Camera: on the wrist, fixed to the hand. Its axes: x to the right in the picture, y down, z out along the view.
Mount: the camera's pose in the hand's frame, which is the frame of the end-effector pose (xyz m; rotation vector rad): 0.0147 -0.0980 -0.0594 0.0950 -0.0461 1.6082
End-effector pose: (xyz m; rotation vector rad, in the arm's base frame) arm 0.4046 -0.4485 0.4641 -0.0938 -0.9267 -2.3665
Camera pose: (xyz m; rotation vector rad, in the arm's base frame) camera 0.3472 -0.4367 0.3645 -0.5941 -0.5492 -0.8208
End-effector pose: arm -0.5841 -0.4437 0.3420 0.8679 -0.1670 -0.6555
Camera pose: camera -0.5948 -0.4593 0.2280 0.5550 -0.8222 0.8440
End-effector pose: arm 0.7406 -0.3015 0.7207 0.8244 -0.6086 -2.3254
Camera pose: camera 0.7347 -0.2535 0.6158 0.0948 -0.9058 -0.8298
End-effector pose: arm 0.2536 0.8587 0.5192 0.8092 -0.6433 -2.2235
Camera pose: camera 0.2450 0.8991 0.4113 0.0724 -0.9289 -0.7290
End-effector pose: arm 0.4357 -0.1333 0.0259 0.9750 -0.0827 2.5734
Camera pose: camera 0.4252 -0.0267 -0.0174 -0.5856 0.5594 -1.8244
